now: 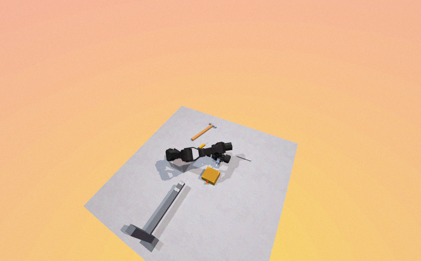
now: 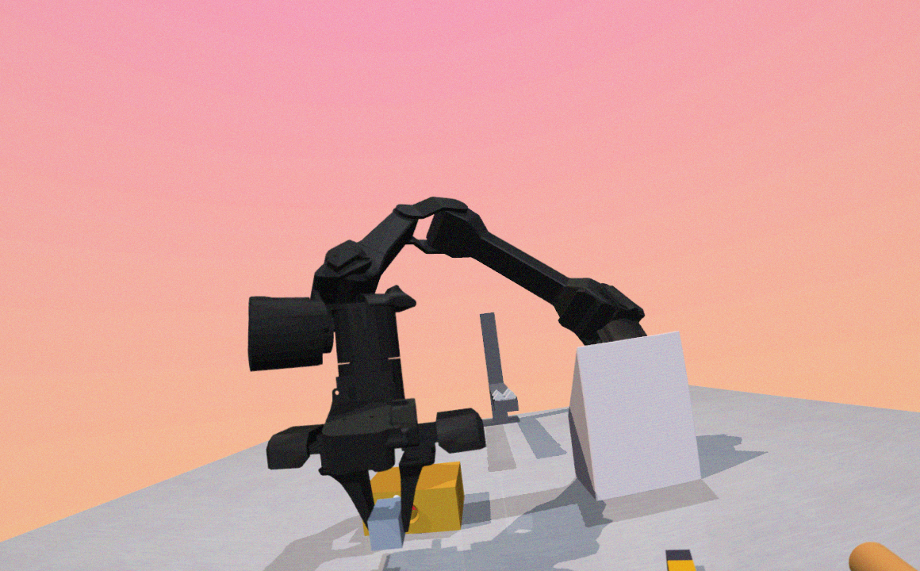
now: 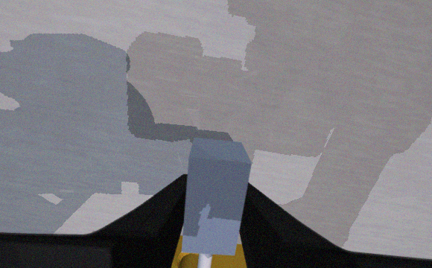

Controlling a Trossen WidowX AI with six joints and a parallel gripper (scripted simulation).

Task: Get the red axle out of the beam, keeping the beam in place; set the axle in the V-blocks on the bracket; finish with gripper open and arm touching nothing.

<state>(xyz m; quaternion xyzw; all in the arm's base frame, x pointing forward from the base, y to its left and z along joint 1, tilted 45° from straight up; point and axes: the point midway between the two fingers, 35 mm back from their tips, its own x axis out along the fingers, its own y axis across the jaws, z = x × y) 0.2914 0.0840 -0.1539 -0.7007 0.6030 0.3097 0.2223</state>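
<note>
The yellow beam is 1 cm ahead of my gripper tip, 13 cm to the right of it and 2 cm below it. From my gripper tip the other things lie so: thin grey rod (16 cm ahead, 16 cm to the left, 4 cm below); then blue-grey block (2 cm to the right, 1 cm above); then yellow-handled tool (22 cm behind, 8 cm to the left, 3 cm below).
</note>
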